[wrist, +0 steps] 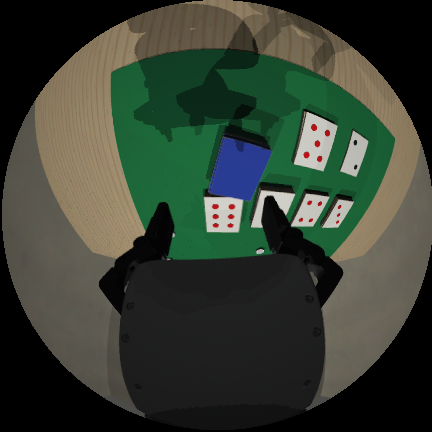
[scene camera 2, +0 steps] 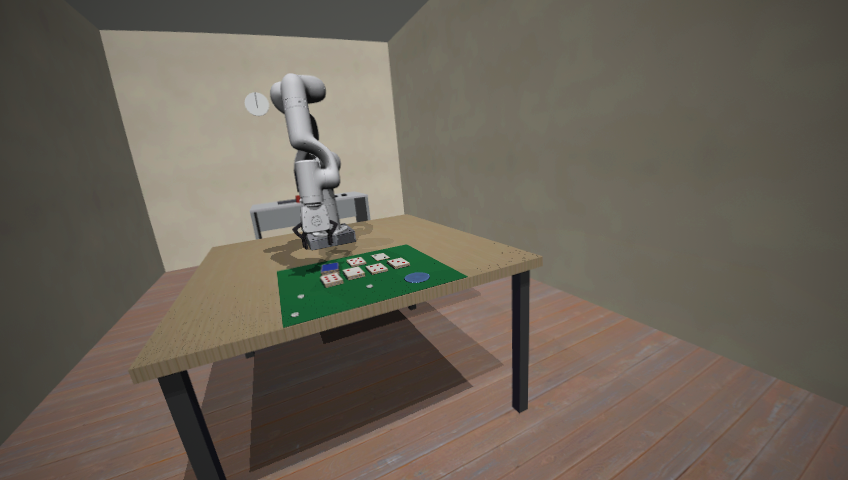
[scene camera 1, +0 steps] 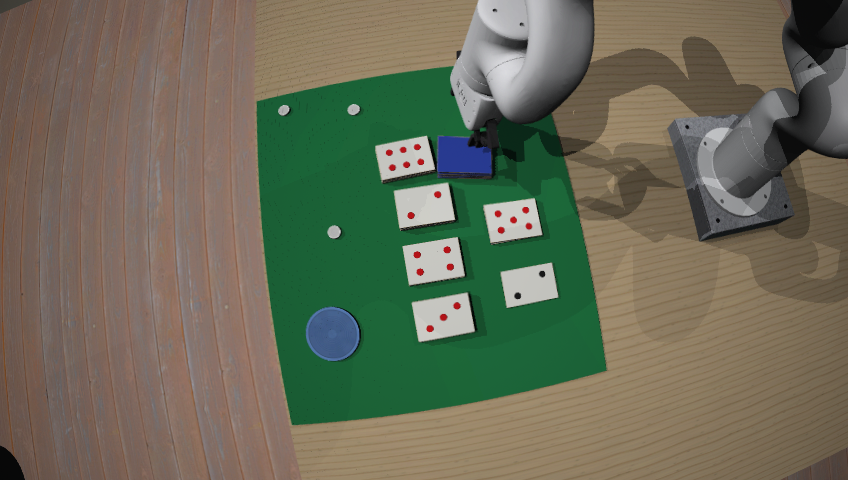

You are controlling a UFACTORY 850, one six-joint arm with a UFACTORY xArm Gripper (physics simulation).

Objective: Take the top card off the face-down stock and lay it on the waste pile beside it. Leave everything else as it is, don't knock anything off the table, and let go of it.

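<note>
The face-down stock (scene camera 1: pixel 464 159) (scene camera 2: pixel 329 267) (wrist: pixel 240 167) is a blue-topped stack, turned slightly relative to the neighbouring piles. The waste pile (scene camera 1: pixel 405 158) (scene camera 2: pixel 331 279) (wrist: pixel 223 215), face up with red pips, lies close beside it. Whether their edges touch is unclear. In the wrist view, the stock's blue top covers part of the waste pile's near edge. My gripper (scene camera 2: pixel 318 243) (wrist: pixel 216 210) is wide open and empty, above the mat by the stock. In scene camera 1, one black finger (scene camera 1: pixel 483 139) shows over the stock's upper right corner; the other is hidden by the arm.
On the green mat (scene camera 1: pixel 357 389) (scene camera 2: pixel 309 306) (wrist: pixel 165 165), a two-red-pip pile (scene camera 1: pixel 424 205) lies below the waste pile, with other face-up piles beyond. A blue disc (scene camera 1: pixel 332 333) (scene camera 2: pixel 417 277) and small white discs, one (scene camera 1: pixel 333 231) near the left, also lie there.
</note>
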